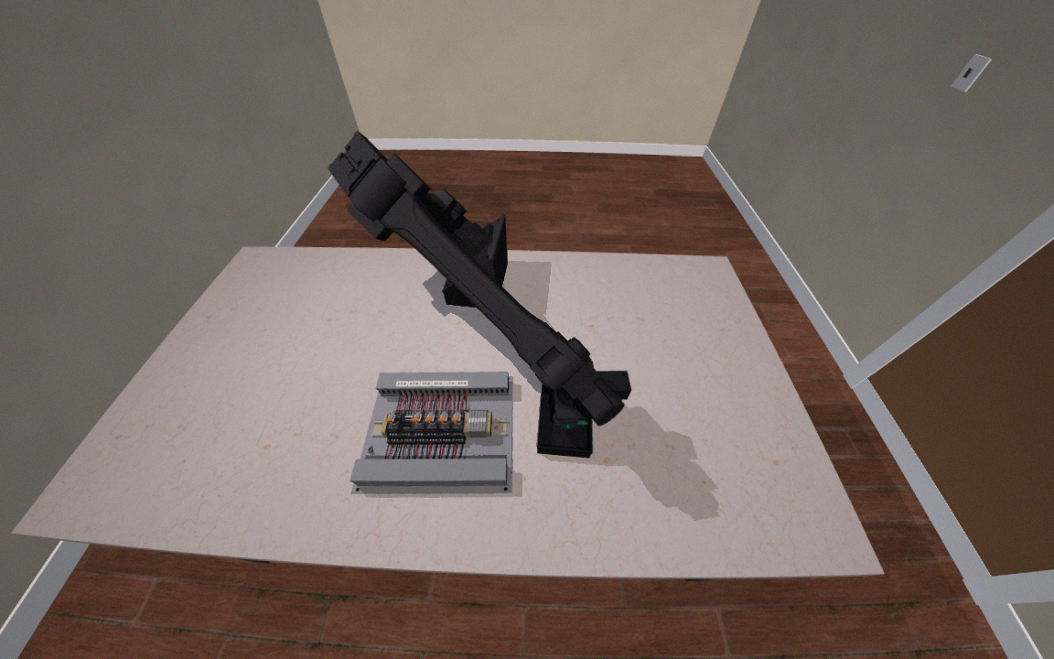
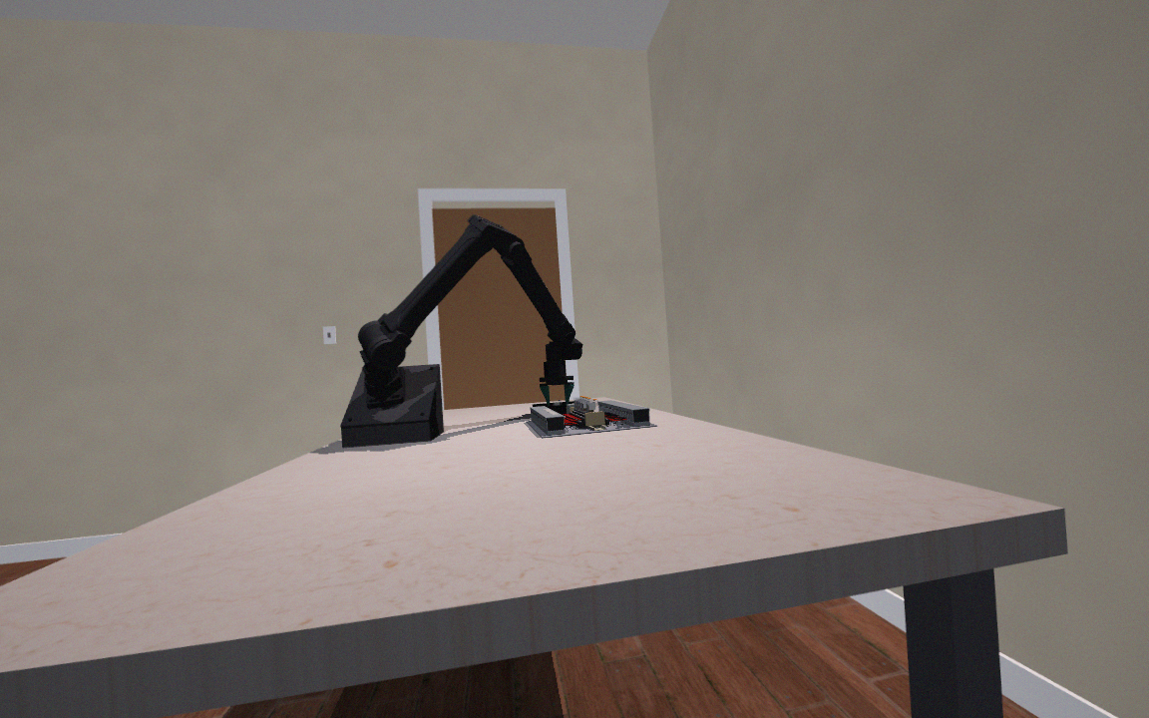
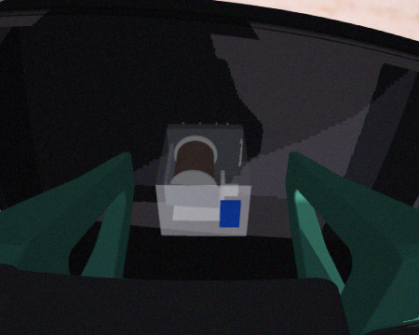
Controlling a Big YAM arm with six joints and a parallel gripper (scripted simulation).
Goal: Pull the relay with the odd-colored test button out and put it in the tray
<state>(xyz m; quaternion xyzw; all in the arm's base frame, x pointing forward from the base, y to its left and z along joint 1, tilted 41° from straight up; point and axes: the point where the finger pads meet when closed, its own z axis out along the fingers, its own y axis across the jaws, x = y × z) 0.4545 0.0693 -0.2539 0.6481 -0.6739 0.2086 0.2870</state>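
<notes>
Now: the clear-cased relay right at my hand. Also, from my hand: black tray: 1 cm below.
</notes>
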